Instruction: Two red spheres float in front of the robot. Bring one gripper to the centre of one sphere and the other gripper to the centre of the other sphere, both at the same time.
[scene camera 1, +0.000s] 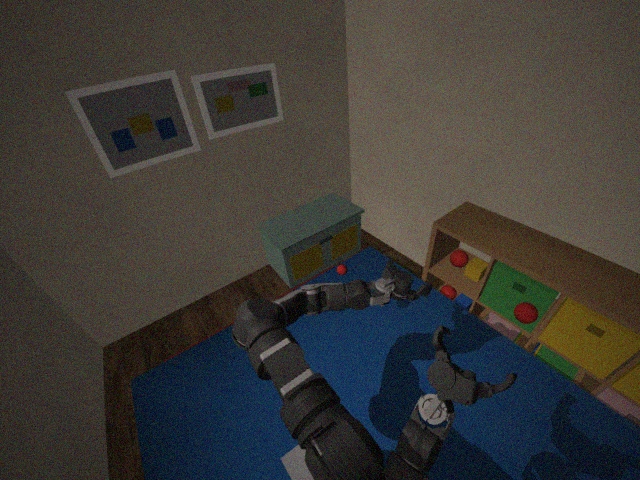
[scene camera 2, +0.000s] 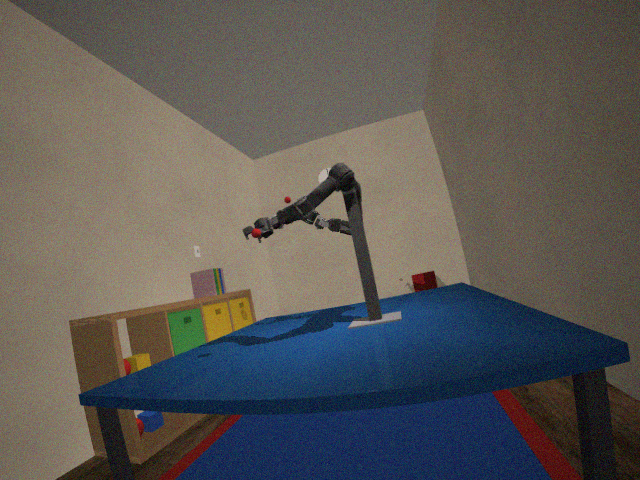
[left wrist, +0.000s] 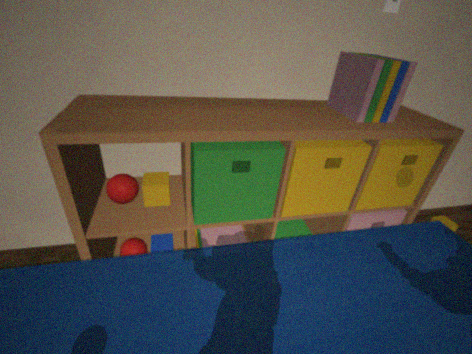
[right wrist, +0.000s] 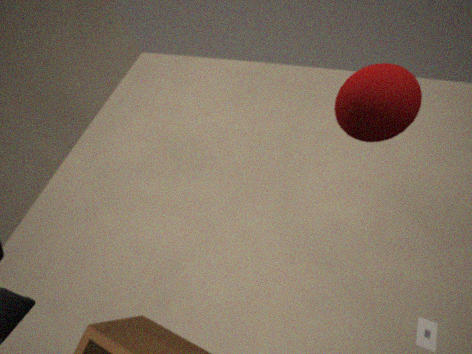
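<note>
One floating red sphere (scene camera 1: 341, 269) (scene camera 2: 256, 233) is small and left of the left arm in scene camera 1; in scene camera 2 it overlaps the left gripper. The other floating red sphere (scene camera 1: 526, 313) (scene camera 2: 287, 199) (right wrist: 378, 102) appears against the green bin in scene camera 1 and at the upper right in the right wrist view. My left gripper (scene camera 1: 409, 281) (scene camera 2: 252, 238) is open and empty, apart from its nearer sphere. My right gripper (scene camera 1: 476, 355) is open and empty, with its sphere ahead and higher. In scene camera 2 its fingers are partly hidden behind the left arm.
A wooden shelf (scene camera 1: 537, 240) (scene camera 2: 93, 317) (left wrist: 225, 135) holds coloured bins, blocks and two other red balls (left wrist: 122, 188) (left wrist: 133, 247). A teal cabinet (scene camera 1: 310, 219) stands at the back. The blue table (scene camera 2: 413, 351) lies below the arms. A dark part shows at the right wrist view's left edge.
</note>
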